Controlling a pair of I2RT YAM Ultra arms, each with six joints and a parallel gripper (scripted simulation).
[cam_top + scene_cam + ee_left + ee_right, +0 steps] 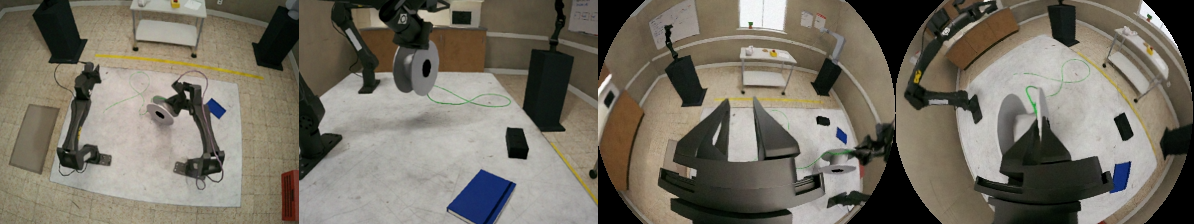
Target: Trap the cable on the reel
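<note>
Right now the grey reel is 3 cm behind my right hand, 1 cm to the left of it and 7 cm below it. Round my right hand: black block (26 cm ahead, 16 cm to the right, 24 cm below); blue notebook (13 cm ahead, 34 cm to the right, 25 cm below).
</note>
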